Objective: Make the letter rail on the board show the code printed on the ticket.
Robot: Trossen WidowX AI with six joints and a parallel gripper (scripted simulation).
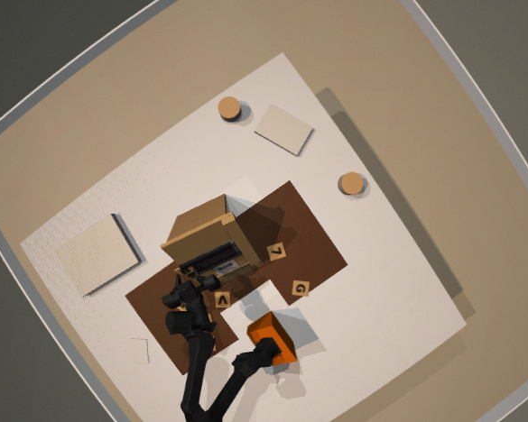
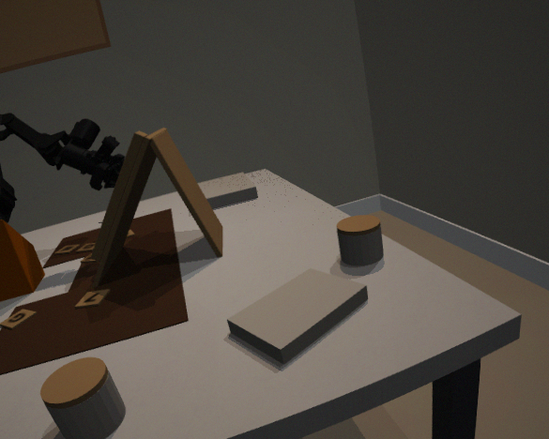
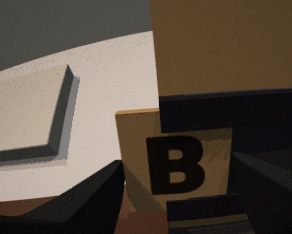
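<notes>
The white ticket is 60 mm behind my gripper tip, 100 mm to the right of it and 80 mm below it. Round my gripper tip: brown mat (170 mm behind, 90 mm to the right, 160 mm below); pale card (180 mm behind, 380 mm to the left, 160 mm below); flat slab (240 mm ahead, 540 mm to the right, 150 mm below).
</notes>
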